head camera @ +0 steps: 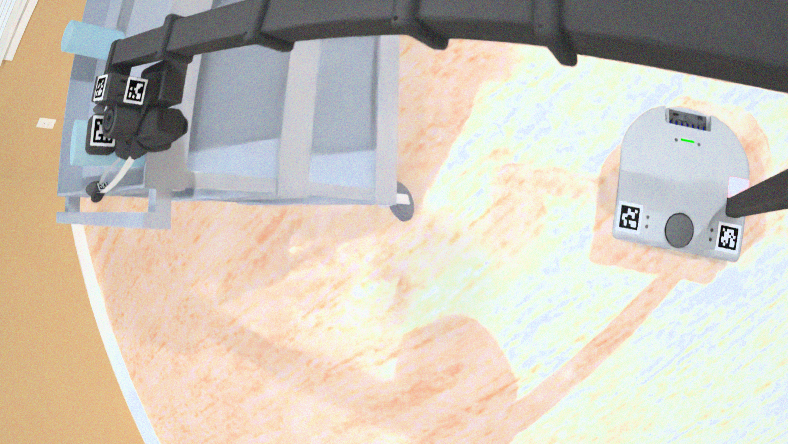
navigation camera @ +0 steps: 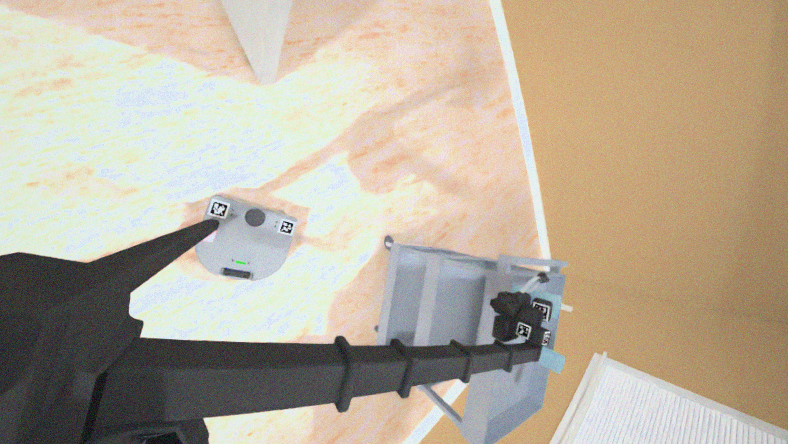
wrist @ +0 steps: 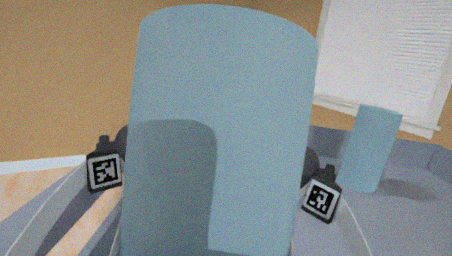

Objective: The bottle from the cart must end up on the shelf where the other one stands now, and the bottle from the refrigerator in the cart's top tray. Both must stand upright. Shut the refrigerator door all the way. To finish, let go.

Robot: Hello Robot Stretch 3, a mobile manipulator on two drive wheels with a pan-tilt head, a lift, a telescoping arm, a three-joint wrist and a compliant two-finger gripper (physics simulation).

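Where they show: robot's base, origin of its link: (head camera: pixel 677 228) (navigation camera: pixel 254 216).
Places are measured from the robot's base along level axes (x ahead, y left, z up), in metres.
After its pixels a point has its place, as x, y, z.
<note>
My gripper (wrist: pixel 217 153) @(0.016, -0.863, 0.900) is shut on a light blue bottle (head camera: pixel 78 144) @(0.009, -0.756, 0.983) (navigation camera: pixel 555 304) @(0.014, -0.756, 0.981) (wrist: pixel 225 90), with a fingertip at each side of it. The bottle is upright over the near end of the cart's top tray (navigation camera: pixel 504 399) @(-0.440, -1.023, 0.794) (wrist: pixel 422 220); its base is hidden, so I cannot tell whether it touches the tray. A second light blue bottle (head camera: pixel 90 39) @(-0.213, -1.054, 0.886) (navigation camera: pixel 553 360) @(-0.209, -1.055, 0.918) (wrist: pixel 371 147) stands upright farther along in the same tray. The wrist hides part of the held bottle in the head view. The refrigerator and its shelf cannot be made out in these views.
The grey-blue cart (head camera: pixel 297 121) @(-0.077, -0.727, 0.499) (navigation camera: pixel 430 297) @(-0.127, -0.735, 0.512) has lower levels beside the top tray and stands along the tan wall (head camera: pixel 33 275) @(0.726, -2.686, 0.442) (navigation camera: pixel 661 165) @(1.155, -2.271, 1.002). My base (head camera: pixel 683 182) @(-0.098, -0.004, 0.160) (navigation camera: pixel 248 242) @(-0.103, -0.005, 0.160) is on the floor away from it. A pale tapered block (navigation camera: pixel 264 38) @(0.581, 0.162, 0.390) and a window blind (navigation camera: pixel 672 408) @(-0.477, -2.397, 1.228) (wrist: pixel 380 50) also show.
</note>
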